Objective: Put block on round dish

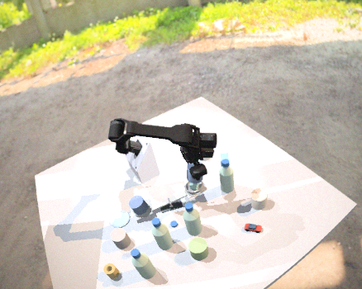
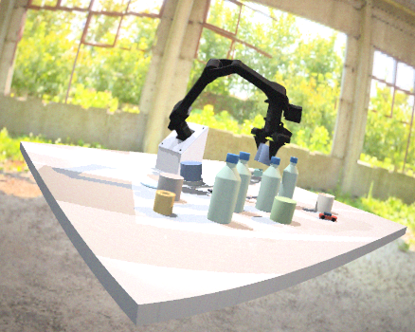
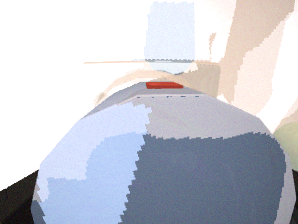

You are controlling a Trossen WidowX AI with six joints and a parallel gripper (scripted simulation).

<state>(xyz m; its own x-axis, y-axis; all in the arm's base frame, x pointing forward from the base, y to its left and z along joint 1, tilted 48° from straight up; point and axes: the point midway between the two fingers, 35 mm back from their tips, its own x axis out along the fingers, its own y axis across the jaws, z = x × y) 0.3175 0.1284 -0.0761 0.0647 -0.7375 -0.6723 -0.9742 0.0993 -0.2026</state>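
Right now my gripper tip is 6 cm above the pale green block and 2 cm to the left of it. From my gripper tip the other things lie so: red toy car (29 cm ahead, 13 cm below, 8 cm to the left); green cylinder (24 cm ahead, 14 cm to the right, 11 cm below); blue disc (17 cm to the right, 14 cm below, 7 cm ahead).
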